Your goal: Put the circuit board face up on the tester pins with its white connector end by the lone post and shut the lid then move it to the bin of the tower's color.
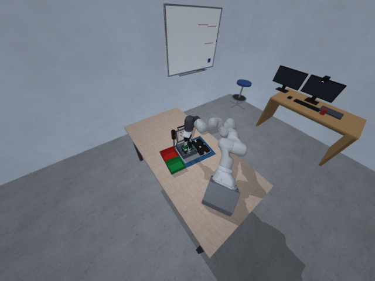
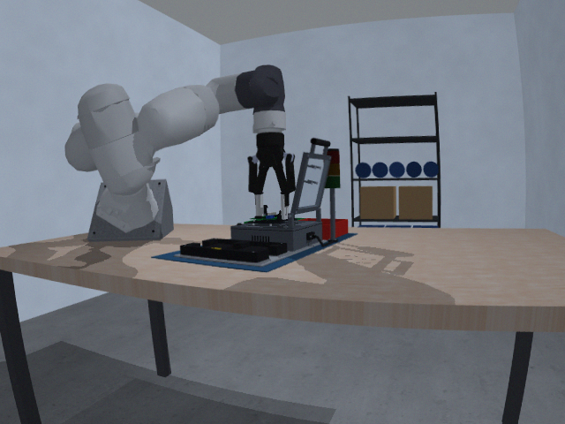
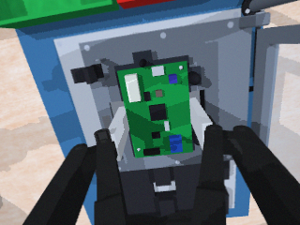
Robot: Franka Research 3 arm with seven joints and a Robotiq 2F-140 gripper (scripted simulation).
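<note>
Right now my hand is 2 cm above the green circuit board. Also, from my hand: tester plate (1 cm ahead, 3 cm below); then tester lid (12 cm ahead, 4 cm to the right, 8 cm above); then black latch hook (4 cm behind, 8 cm to the left, 1 cm below).
</note>
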